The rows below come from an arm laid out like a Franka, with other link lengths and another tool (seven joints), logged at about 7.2 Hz.
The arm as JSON. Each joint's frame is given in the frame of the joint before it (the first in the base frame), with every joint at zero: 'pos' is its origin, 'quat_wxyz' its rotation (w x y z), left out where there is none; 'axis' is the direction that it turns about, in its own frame. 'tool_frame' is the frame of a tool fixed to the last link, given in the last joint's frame.
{
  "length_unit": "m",
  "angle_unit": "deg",
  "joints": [
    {
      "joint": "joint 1",
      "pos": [
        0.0,
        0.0,
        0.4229
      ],
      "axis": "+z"
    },
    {
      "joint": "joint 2",
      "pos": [
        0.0,
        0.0,
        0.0
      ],
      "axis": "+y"
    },
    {
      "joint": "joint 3",
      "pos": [
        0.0,
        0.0,
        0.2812
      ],
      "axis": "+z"
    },
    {
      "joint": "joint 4",
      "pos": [
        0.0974,
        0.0,
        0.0
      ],
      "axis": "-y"
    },
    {
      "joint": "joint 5",
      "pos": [
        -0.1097,
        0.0,
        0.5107
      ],
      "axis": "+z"
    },
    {
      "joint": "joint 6",
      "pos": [
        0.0,
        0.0,
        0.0
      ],
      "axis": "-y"
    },
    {
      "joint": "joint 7",
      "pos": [
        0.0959,
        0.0,
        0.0
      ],
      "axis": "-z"
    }
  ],
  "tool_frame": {
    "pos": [
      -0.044,
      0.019,
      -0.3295
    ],
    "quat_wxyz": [
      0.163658,
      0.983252,
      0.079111,
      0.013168
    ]
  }
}
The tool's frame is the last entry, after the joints.
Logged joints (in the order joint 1, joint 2, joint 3, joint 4, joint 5, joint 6, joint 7), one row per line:
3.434 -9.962 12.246 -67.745 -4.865 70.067 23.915
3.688 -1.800 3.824 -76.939 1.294 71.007 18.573
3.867 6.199 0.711 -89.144 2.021 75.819 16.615
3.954 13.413 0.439 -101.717 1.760 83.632 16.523
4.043 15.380 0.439 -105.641 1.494 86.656 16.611
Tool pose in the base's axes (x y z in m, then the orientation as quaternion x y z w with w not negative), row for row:
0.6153 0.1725 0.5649 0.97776 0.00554 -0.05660 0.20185
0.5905 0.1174 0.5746 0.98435 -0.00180 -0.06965 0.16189
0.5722 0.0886 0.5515 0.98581 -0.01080 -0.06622 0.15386
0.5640 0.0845 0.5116 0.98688 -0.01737 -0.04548 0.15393
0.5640 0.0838 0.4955 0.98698 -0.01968 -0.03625 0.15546
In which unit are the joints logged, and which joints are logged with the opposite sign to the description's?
The joints are logged in degrees. Opposite sign: joint 2.
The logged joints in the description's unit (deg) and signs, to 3 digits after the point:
3.434 9.962 12.246 -67.745 -4.865 70.067 23.915
3.688 1.800 3.824 -76.939 1.294 71.007 18.573
3.867 -6.199 0.711 -89.144 2.021 75.819 16.615
3.954 -13.413 0.439 -101.717 1.760 83.632 16.523
4.043 -15.380 0.439 -105.641 1.494 86.656 16.611

